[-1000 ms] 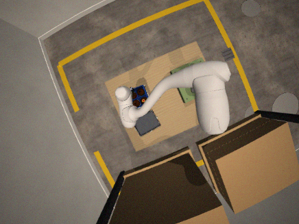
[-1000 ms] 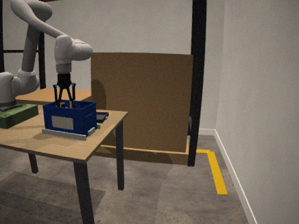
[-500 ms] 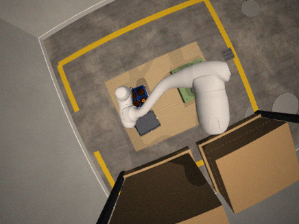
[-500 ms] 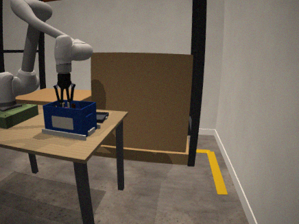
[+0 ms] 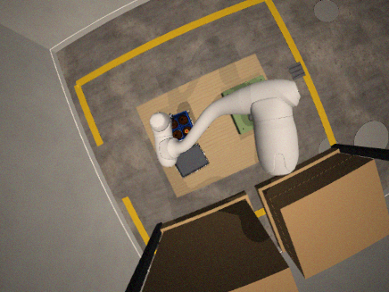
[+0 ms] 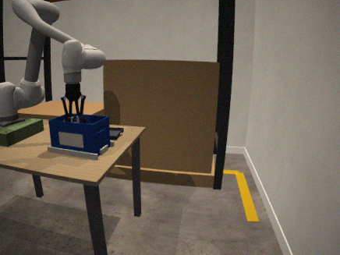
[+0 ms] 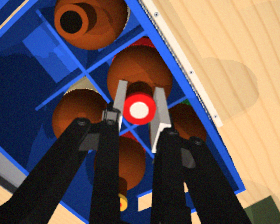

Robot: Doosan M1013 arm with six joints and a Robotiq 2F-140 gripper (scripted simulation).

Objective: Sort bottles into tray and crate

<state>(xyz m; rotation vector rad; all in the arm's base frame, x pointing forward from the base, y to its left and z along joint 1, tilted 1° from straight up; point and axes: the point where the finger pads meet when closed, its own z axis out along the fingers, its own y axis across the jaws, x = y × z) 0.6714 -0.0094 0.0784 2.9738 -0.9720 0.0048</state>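
The blue crate is 80 mm below my hand, 40 mm to the left of it and 10 mm behind it. Round my hand: grey tray 320 mm to the left, 150 mm below, 60 mm behind; then brown capped bottle 100 mm behind, 80 mm to the left, 80 mm below; then uncapped bottle 90 mm ahead, 80 mm below, 10 mm to the left.
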